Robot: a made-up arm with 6 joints. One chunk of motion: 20 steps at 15 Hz.
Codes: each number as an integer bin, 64 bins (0 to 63) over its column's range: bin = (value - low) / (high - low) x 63, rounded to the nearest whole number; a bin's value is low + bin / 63 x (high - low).
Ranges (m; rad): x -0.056..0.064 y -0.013..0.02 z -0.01..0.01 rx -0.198..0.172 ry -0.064..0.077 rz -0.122..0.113
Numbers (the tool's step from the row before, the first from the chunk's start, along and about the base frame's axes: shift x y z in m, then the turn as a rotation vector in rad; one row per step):
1: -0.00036 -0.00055 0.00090 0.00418 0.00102 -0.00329
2: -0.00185 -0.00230 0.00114 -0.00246 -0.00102 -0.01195
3: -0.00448 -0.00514 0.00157 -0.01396 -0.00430 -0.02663
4: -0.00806 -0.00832 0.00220 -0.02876 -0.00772 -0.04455
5: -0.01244 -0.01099 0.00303 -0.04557 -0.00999 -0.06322
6: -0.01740 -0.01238 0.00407 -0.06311 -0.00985 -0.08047
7: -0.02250 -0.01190 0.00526 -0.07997 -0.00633 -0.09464
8: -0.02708 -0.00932 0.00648 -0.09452 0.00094 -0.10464
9: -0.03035 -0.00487 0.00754 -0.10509 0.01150 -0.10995
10: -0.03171 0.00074 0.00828 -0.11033 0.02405 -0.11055
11: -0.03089 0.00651 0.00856 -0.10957 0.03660 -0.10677
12: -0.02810 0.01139 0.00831 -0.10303 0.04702 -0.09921
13: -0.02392 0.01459 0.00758 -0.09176 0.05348 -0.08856
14: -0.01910 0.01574 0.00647 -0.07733 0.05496 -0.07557
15: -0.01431 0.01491 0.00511 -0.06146 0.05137 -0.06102
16: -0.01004 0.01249 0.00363 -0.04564 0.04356 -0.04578
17: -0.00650 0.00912 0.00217 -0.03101 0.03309 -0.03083
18: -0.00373 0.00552 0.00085 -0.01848 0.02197 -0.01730
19: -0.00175 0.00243 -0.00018 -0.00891 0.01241 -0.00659
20: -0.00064 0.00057 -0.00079 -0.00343 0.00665 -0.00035
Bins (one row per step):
1: 29 24 34 34 29 32
2: 28 20 35 33 28 30
3: 27 15 36 31 27 26
4: 25 9 38 29 25 21
5: 23 4 41 26 24 16
6: 20 1 44 23 24 11
7: 18 2 48 20 26 7
8: 15 7 52 18 29 5
9: 13 16 55 16 34 3
10: 13 26 58 15 39 3
11: 13 37 58 15 45 4
12: 15 47 58 16 50 6
13: 17 53 55 18 52 9
14: 19 55 52 21 53 12
15: 22 53 48 23 52 16
16: 24 49 43 26 48 20
17: 26 42 38 28 43 24
18: 27 35 34 31 38 28
19: 28 29 31 32 34 31
20: 29 26 29 33 32 33

